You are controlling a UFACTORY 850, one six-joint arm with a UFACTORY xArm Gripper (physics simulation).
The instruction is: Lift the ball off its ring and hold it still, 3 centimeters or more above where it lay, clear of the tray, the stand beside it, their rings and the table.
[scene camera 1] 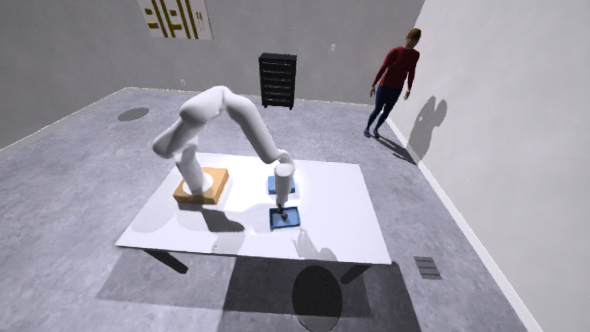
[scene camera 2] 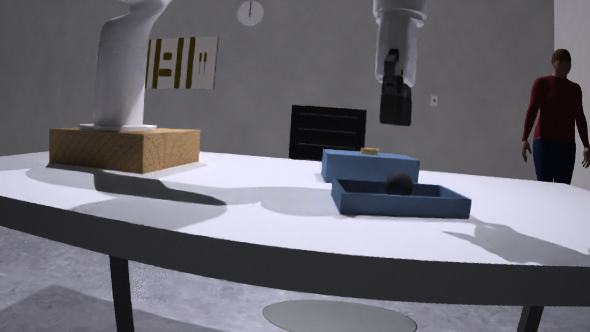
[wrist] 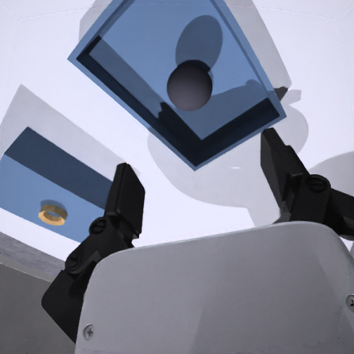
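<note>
The dark ball (scene camera 1: 284,216) (scene camera 2: 399,184) (wrist: 189,86) rests inside the blue tray (scene camera 1: 286,227) (scene camera 2: 405,208) (wrist: 145,50). The ring under it cannot be made out clearly. The blue stand (scene camera 1: 271,186) (scene camera 2: 370,168) (wrist: 25,185) is beside the tray, with a yellow ring (scene camera 2: 369,151) (wrist: 53,221) on top. My gripper (scene camera 1: 281,208) (scene camera 2: 396,121) (wrist: 195,161) is open and empty, pointing down. It is well above the ball in the second scene view. In the wrist view the ball shows beyond the fingertips, above the middle between them.
The white table (scene camera 1: 340,215) (scene camera 2: 270,225) carries the tray, the stand and the wooden base block (scene camera 1: 216,186) (scene camera 2: 100,150) of the arm. The tray walls stand around the ball. A person in a red top (scene camera 1: 398,67) (scene camera 2: 557,107) stands beyond the table, near the wall.
</note>
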